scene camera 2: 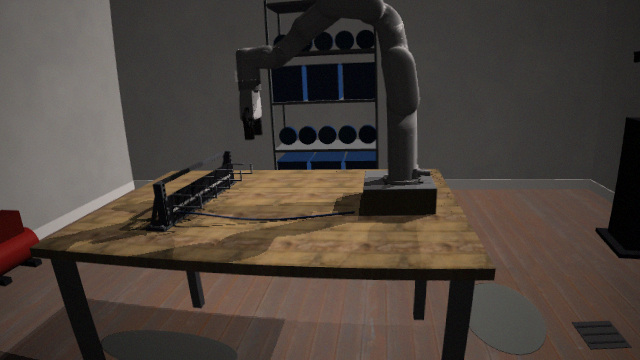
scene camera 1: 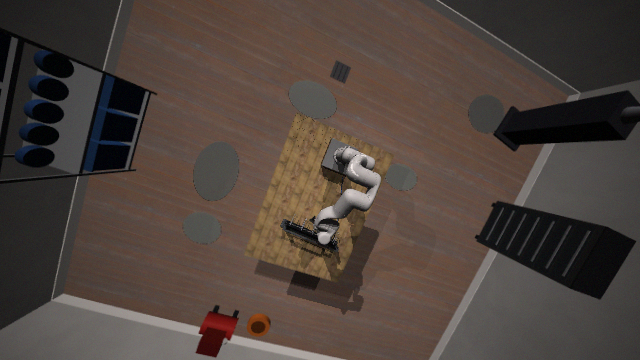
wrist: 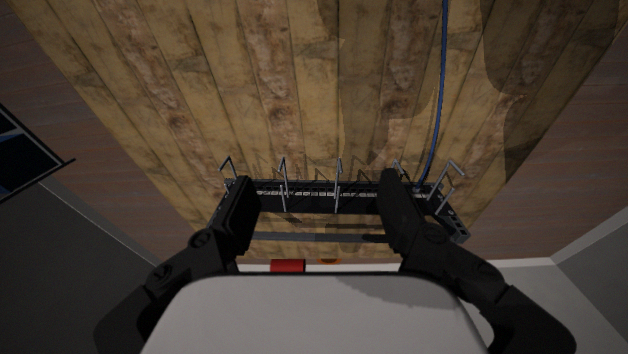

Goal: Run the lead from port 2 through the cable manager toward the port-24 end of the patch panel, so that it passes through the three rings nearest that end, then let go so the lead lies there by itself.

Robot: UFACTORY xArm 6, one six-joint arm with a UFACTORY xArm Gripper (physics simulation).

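The blue lead (scene camera 2: 270, 219) (wrist: 442, 75) runs from the panel's right end in the wrist view across the table toward the arm's base. It meets the panel between the two rightmost rings and lies outside the other rings. The black patch panel (scene camera 1: 300, 230) (scene camera 2: 159, 205) (wrist: 310, 204) stands upright on the table. Several grey wire rings stick out from it, among them a middle ring (wrist: 337, 200) and a right-end ring (wrist: 439, 181). My gripper (scene camera 2: 253, 134) (wrist: 315, 187) is open and empty, high above the panel. The arm hides it in scene camera 1. Port numbers are too small to read.
The wooden table (scene camera 1: 280, 200) (scene camera 2: 350, 250) carries the arm's base box (scene camera 1: 331, 159) (scene camera 2: 399, 201) at the side opposite the panel. A rear rail (wrist: 320, 237) runs behind the panel. A storage rack, a red object (scene camera 1: 218, 325) (wrist: 287, 265) and an orange pot (scene camera 1: 258, 325) stand off the table.
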